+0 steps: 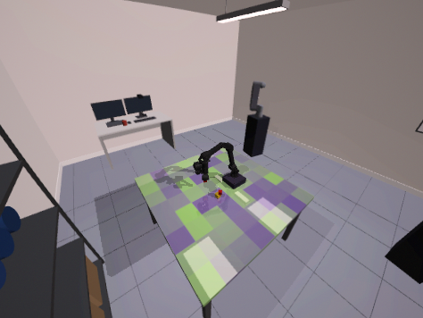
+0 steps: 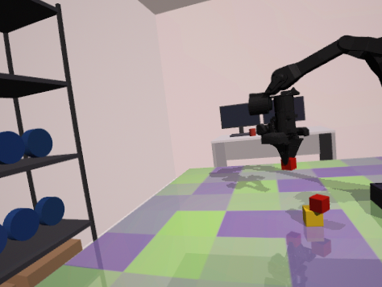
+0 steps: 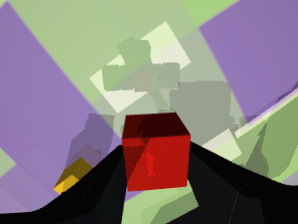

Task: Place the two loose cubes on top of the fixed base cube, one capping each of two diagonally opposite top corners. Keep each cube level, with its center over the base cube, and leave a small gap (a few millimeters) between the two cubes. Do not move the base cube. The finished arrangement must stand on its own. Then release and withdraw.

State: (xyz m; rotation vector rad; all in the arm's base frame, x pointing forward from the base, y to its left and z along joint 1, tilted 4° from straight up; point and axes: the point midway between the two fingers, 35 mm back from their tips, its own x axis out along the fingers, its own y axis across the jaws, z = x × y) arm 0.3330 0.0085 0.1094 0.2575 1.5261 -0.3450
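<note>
My gripper tip is 150 mm to the right of the red cube, 80 mm past it and 70 mm above it. Round my gripper tip: yellow cube (140 mm to the left, 110 mm below, 70 mm behind).
</note>
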